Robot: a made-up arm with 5 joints. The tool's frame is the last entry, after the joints. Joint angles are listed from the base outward. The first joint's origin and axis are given. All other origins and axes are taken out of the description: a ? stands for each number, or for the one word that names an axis. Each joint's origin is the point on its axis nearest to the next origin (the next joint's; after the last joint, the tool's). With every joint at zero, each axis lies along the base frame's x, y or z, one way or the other. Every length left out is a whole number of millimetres.
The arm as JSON. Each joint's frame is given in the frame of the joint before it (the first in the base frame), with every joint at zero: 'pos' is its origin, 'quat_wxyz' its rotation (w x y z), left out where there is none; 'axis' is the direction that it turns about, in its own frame. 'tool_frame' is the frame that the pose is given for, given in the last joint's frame.
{
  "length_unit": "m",
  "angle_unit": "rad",
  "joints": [
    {
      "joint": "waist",
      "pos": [
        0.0,
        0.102,
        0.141
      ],
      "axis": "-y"
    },
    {
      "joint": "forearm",
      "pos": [
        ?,
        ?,
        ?
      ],
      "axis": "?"
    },
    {
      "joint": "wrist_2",
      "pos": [
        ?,
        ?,
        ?
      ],
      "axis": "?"
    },
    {
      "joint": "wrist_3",
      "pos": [
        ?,
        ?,
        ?
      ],
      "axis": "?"
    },
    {
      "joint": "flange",
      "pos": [
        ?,
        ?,
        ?
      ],
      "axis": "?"
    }
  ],
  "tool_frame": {
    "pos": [
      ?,
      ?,
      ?
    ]
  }
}
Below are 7 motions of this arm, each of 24 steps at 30 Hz.
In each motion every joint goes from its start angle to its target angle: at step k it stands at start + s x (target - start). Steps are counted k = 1, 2, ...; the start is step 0. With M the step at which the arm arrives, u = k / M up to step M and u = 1 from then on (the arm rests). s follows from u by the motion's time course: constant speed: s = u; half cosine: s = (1 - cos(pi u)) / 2; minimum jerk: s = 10 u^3 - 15 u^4 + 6 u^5.
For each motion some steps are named. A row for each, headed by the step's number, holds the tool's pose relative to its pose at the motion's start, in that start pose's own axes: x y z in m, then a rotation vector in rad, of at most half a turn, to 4 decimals.
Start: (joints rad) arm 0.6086 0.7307 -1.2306 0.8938 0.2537
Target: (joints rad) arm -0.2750 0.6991 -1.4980 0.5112 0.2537
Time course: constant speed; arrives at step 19
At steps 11, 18, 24:
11: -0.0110 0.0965 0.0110 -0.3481 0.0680 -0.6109
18: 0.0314 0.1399 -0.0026 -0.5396 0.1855 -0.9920
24: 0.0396 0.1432 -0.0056 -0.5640 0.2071 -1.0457

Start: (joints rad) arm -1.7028 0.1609 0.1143 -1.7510 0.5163
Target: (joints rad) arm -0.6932 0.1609 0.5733 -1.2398 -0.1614
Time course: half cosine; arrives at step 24
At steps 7, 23, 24:
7: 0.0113 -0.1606 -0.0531 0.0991 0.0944 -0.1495
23: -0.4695 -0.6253 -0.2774 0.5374 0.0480 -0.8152
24: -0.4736 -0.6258 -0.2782 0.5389 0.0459 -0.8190

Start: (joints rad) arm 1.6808 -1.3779 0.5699 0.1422 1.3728
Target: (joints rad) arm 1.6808 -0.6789 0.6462 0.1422 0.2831
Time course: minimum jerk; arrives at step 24
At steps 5, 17, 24:
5: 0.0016 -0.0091 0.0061 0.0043 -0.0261 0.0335
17: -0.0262 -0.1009 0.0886 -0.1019 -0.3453 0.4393
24: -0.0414 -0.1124 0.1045 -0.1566 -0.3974 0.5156

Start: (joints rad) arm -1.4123 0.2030 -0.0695 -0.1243 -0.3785
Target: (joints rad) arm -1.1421 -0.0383 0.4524 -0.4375 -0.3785
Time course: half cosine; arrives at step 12
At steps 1, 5, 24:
1: -0.0037 0.0038 0.0055 -0.0095 -0.0111 0.0024
5: -0.1011 0.0875 0.1018 -0.2022 -0.2463 0.0347
24: -0.3378 0.2380 0.1701 -0.5152 -0.6836 0.0086

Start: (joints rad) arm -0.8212 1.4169 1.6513 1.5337 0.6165
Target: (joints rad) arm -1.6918 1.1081 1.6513 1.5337 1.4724
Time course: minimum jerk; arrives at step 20
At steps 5, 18, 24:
5: 0.0169 -0.0074 -0.0540 -0.0223 0.0922 -0.1006
18: -0.0288 -0.1499 -0.4831 -0.5443 0.7463 -1.0222
24: -0.0307 -0.1519 -0.4865 -0.5522 0.7509 -1.0311

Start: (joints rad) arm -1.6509 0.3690 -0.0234 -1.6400 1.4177
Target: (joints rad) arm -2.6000 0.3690 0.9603 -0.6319 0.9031
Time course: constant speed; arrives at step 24
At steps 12, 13, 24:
12: 0.0780 0.0784 -0.0356 0.1383 0.3128 0.2142
13: 0.0807 0.0824 -0.0410 0.1580 0.3371 0.2335
24: 0.0742 0.1134 -0.1317 0.4493 0.5864 0.4730

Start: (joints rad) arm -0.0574 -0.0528 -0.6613 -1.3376 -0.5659
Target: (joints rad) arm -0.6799 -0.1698 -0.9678 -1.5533 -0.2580
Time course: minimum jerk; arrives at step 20
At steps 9, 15, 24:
9: 0.1525 0.0815 -0.0012 -0.0792 0.0702 0.2546
15: 0.2573 0.2293 -0.0094 -0.1926 0.0866 0.5643
24: 0.2670 0.2629 -0.0115 -0.2168 0.0798 0.6299

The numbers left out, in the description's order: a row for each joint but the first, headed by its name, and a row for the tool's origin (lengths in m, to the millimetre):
forearm: xyz 0.179 0.0 0.274, axis -z
wrist_2: xyz -0.034 -0.03 0.0, axis -y
wrist_3: xyz 0.269 0.0 -0.1, axis +x
flange: xyz 0.0 -0.119 0.398, axis -z
tool: xyz -0.002 -0.079 0.0

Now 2 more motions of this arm.
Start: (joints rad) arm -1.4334 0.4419 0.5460 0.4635 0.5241
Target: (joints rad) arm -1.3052 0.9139 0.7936 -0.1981 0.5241
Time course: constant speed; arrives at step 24
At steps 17, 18, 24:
17: -0.2629 0.1343 0.1226 -0.3780 -0.5825 -0.2402
18: -0.2767 0.1445 0.1233 -0.4023 -0.6137 -0.2592
24: -0.3492 0.2096 0.1146 -0.5527 -0.7917 -0.3843

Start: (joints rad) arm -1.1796 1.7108 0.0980 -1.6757 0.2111
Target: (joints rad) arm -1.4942 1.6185 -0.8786 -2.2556 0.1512
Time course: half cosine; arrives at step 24
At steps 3, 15, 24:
3: -0.0059 0.0231 0.0105 -0.0311 -0.0153 0.0370
15: -0.2512 0.3800 0.0719 -0.5665 -0.3216 0.6644
24: -0.4291 0.4707 0.0267 -0.8009 -0.4917 0.9619

